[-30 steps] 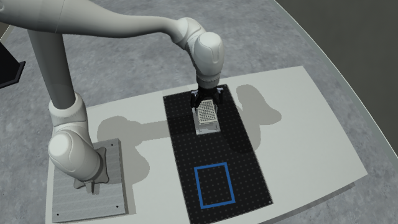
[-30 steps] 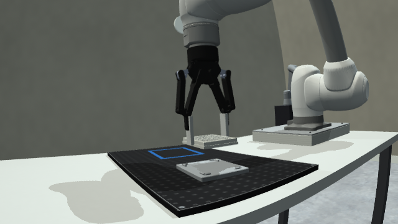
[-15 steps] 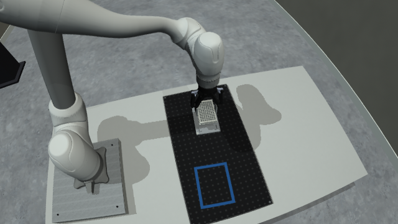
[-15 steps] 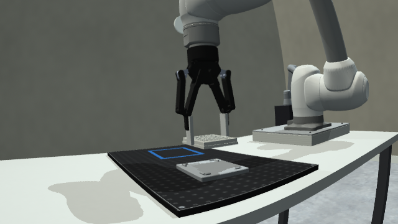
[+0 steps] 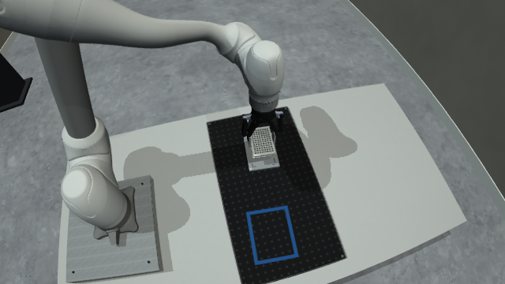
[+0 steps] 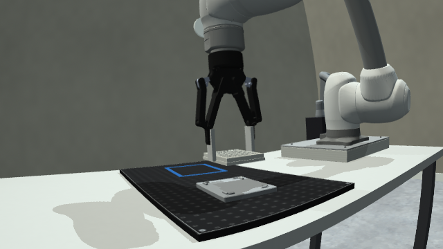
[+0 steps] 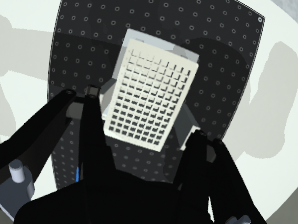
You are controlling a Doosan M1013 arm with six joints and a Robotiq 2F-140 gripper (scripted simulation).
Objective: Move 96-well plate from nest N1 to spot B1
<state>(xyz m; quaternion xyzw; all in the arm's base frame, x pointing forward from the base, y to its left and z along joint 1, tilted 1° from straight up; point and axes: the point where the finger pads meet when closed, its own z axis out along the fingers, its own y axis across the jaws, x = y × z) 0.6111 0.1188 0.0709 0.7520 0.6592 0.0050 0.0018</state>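
Right now the white 96-well plate is 2 cm below my hand. Round my hand: grey plate nest N1 (9 cm below).
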